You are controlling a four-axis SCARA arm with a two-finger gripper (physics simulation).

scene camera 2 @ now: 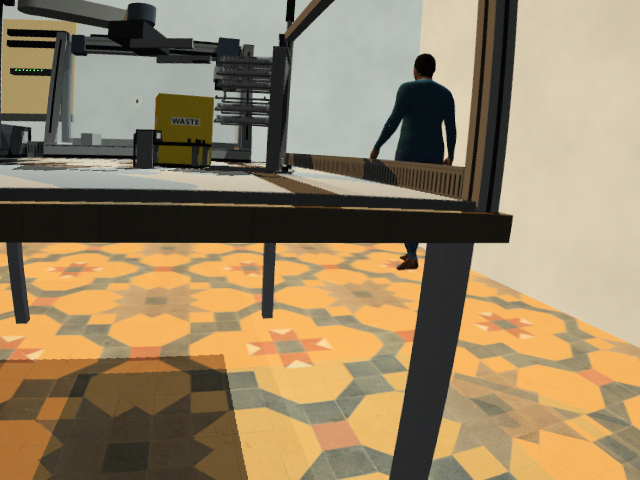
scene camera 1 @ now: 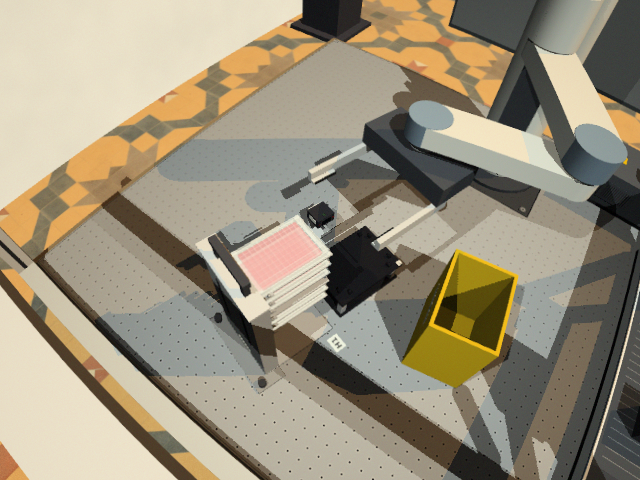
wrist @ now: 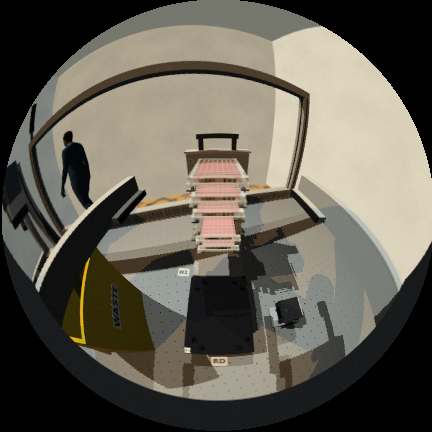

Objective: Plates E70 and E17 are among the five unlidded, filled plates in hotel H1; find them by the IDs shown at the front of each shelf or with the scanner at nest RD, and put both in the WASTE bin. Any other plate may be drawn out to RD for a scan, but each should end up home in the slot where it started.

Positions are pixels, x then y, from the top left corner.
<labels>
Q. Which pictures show my gripper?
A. Scene camera 2, scene camera 1 and the wrist view: all of them.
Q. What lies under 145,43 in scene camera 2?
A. My gripper.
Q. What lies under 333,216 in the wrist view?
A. My gripper.
</labels>
